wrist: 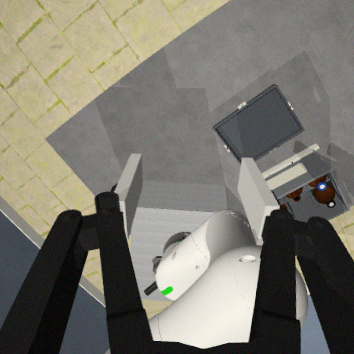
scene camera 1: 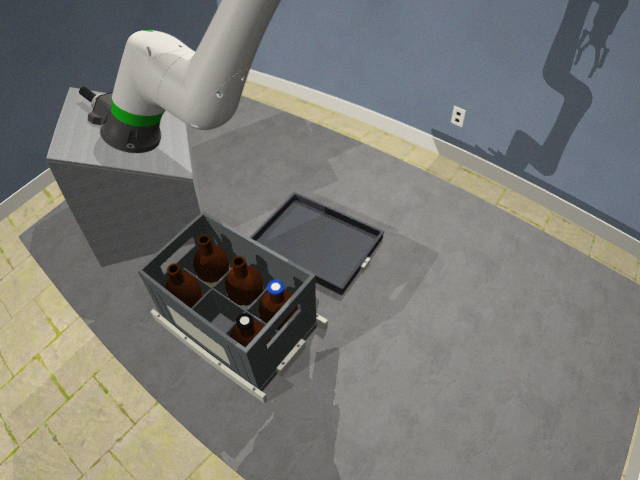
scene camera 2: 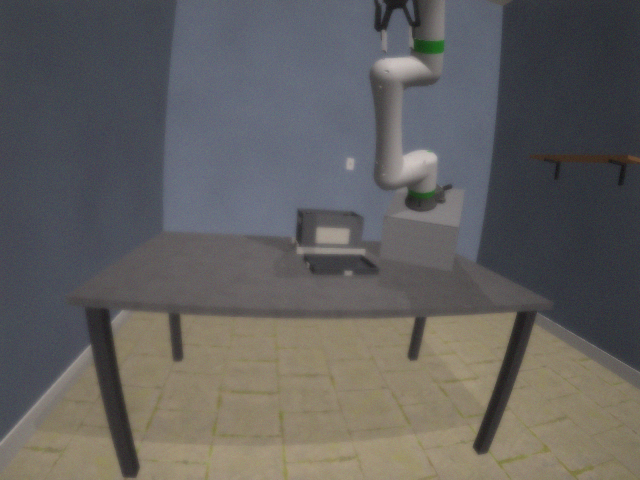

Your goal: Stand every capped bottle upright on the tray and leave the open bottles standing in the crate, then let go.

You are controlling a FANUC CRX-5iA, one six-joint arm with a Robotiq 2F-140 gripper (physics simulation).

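Frame: origin at the arm's base, x left, y back, z up, level; metres.
Seen in the pictures: gripper, fingertip midpoint: (wrist: 190,171) (scene camera 2: 397,49); arm's base, link origin: (scene camera 1: 130,134) (scene camera 2: 420,202).
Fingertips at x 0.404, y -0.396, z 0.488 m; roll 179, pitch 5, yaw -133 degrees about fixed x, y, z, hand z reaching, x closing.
Pixels of each thing's top centre, then the offset from my fingertips to it. "*": a spot on its surface instead.
- dark grey crate, top centre: (scene camera 1: 220,273) (wrist: 302,209) (scene camera 2: 329,212) dz -0.574, dx -0.550, dy +0.007 m
- tray, surface spot: (scene camera 1: 320,237) (wrist: 255,123) (scene camera 2: 340,266) * dz -0.744, dx -0.260, dy -0.022 m
- brown bottle with a blue-rimmed white cap, top centre: (scene camera 1: 275,286) (wrist: 321,186) dz -0.587, dx -0.517, dy -0.086 m
- black-rimmed white cap, top centre: (scene camera 1: 244,320) (wrist: 331,203) dz -0.587, dx -0.600, dy -0.080 m
- far corner, surface spot: (scene camera 1: 210,263) * dz -0.629, dx -0.514, dy +0.075 m
The dark grey crate (scene camera 1: 279,351) (scene camera 2: 356,232) (wrist: 315,166) stands upright beside the tray (scene camera 1: 320,237) (scene camera 2: 341,265) (wrist: 260,122), which is bare. A brown bottle with a blue-rimmed white cap (scene camera 1: 275,287) (wrist: 322,186) and one with a black-rimmed white cap (scene camera 1: 244,321) (wrist: 330,204) stand in the crate's end compartments. Three open brown bottles, at the far corner (scene camera 1: 210,263), the middle (scene camera 1: 243,284) and the near corner (scene camera 1: 183,289), stand in it too. The near middle compartment is empty. Scene camera 2 shows no bottles. My gripper (scene camera 2: 398,45) (wrist: 190,171) is open and empty, high above the table.
Pale strips (scene camera 1: 206,356) (scene camera 1: 291,355) lie along the crate's base, and small pale blocks (scene camera 1: 366,262) (wrist: 242,105) touch the tray. The arm's grey pedestal (scene camera 1: 129,211) (scene camera 2: 421,240) stands near the crate. A wooden shelf (scene camera 2: 584,157) is on the right wall in scene camera 2.
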